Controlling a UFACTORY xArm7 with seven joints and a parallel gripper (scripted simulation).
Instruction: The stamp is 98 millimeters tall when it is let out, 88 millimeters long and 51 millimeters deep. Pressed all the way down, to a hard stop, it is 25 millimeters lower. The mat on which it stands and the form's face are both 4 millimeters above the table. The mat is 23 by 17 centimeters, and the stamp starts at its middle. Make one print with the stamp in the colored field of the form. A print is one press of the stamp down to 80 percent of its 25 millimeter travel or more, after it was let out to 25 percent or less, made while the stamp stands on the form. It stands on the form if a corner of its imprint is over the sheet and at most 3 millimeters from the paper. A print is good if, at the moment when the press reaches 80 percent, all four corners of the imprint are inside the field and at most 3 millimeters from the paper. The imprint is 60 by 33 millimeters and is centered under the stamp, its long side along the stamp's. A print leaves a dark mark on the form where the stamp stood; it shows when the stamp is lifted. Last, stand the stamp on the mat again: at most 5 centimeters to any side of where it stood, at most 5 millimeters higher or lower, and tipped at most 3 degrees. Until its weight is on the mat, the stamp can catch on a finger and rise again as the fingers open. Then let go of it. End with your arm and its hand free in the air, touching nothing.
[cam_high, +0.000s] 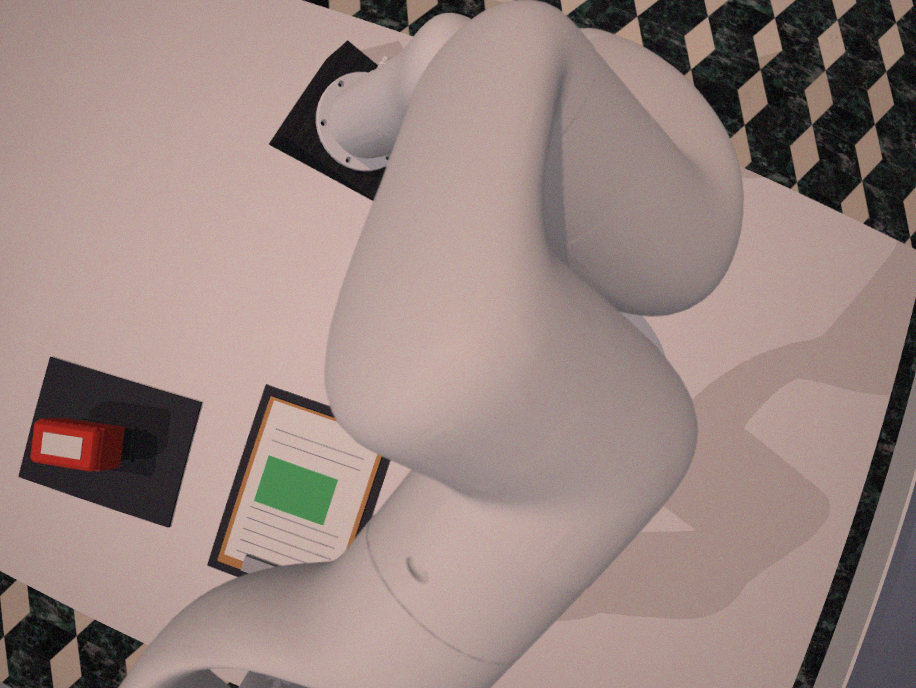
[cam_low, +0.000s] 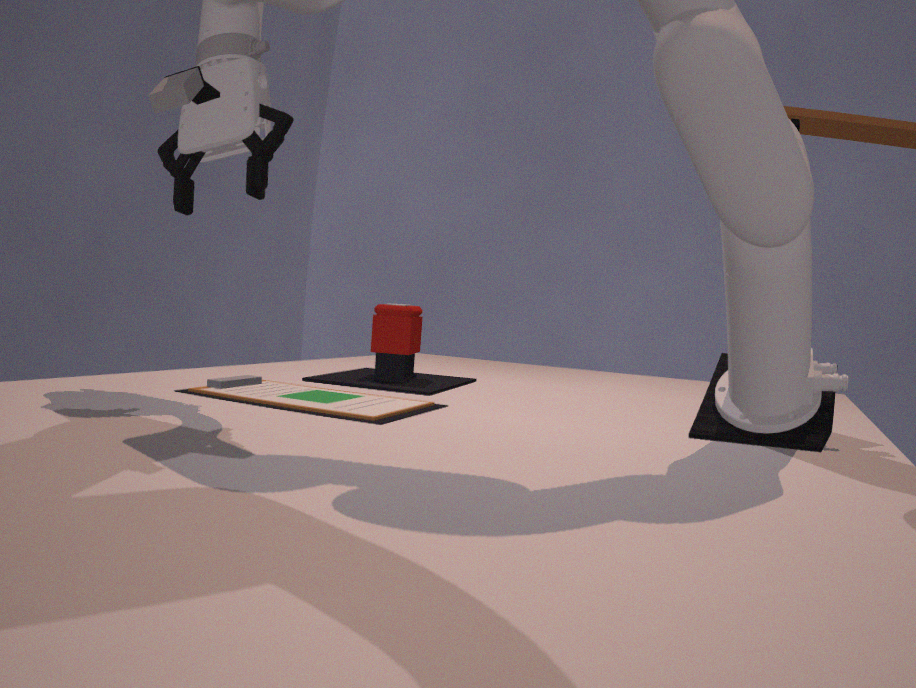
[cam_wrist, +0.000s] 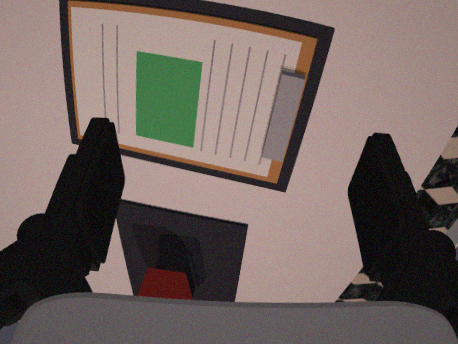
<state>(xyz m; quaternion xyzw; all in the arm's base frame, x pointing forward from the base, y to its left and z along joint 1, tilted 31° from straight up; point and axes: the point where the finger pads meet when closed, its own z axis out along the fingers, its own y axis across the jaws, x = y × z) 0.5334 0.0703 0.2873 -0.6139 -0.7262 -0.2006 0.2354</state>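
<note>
My hand is 40 mm past the red stamp, 370 mm to the left of it and 160 mm above it. From my hand the other things lie so: dark mat: 40 mm behind, 370 mm to the right, 210 mm below; clipboard: 60 mm behind, 100 mm to the right, 200 mm below; black stamp foot: 40 mm behind, 370 mm to the right, 190 mm below.
</note>
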